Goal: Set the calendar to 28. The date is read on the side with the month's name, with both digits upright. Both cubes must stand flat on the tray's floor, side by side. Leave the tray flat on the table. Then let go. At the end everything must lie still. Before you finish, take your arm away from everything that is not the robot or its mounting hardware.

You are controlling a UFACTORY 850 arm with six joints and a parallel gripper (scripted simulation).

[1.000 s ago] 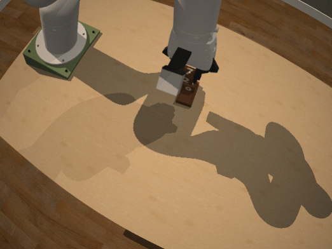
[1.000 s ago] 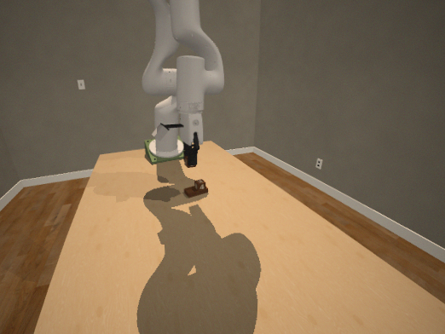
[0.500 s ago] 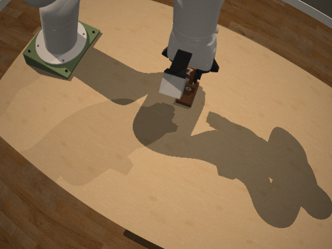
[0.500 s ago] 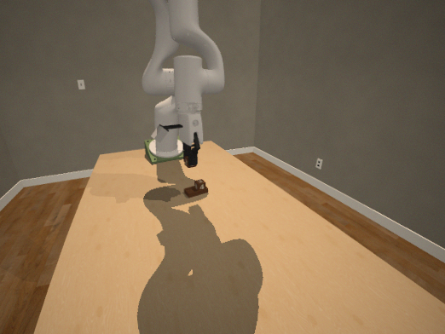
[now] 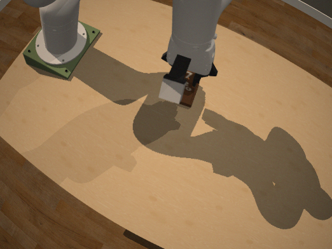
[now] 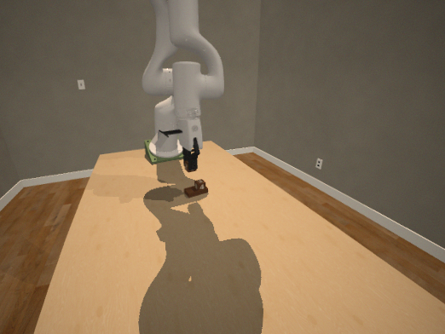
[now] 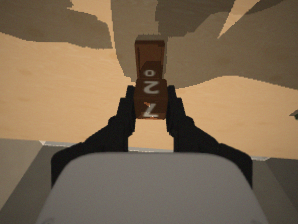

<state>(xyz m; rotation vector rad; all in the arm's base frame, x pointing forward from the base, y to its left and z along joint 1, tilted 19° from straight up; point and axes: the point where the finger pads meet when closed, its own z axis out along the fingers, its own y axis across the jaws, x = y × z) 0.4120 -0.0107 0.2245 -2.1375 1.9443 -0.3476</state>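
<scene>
My gripper is now 11 cm above the tray and 2 cm to the right of it.
</scene>
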